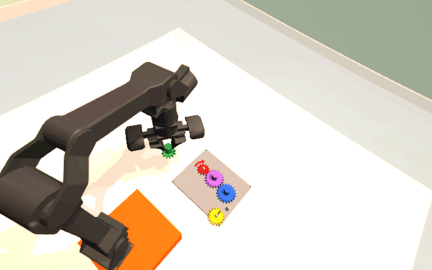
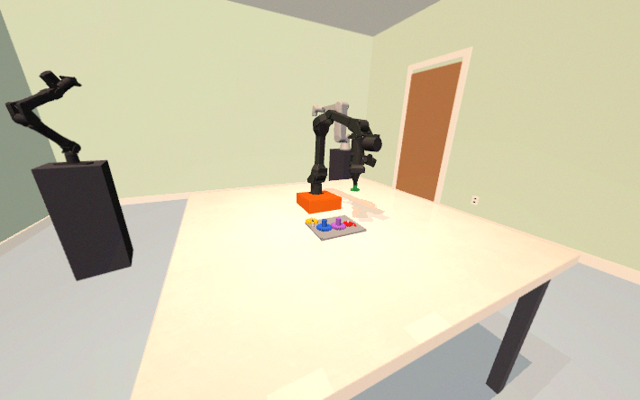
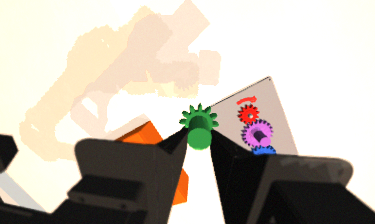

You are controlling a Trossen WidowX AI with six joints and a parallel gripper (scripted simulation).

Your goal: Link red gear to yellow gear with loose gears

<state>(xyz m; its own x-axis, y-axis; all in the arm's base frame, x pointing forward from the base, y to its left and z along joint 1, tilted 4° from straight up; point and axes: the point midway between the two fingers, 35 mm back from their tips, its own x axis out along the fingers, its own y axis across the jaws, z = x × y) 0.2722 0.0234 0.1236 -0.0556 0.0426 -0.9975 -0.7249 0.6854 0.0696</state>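
My gripper tip is 200 mm to the left of the blue gear, 140 mm above it and 30 mm short of it. Round my gripper tip: red gear 150 mm below, 90 mm to the right, 60 mm ahead; then small green gear 10 mm below; then purple gear 140 mm to the right, 140 mm below, 50 mm ahead.
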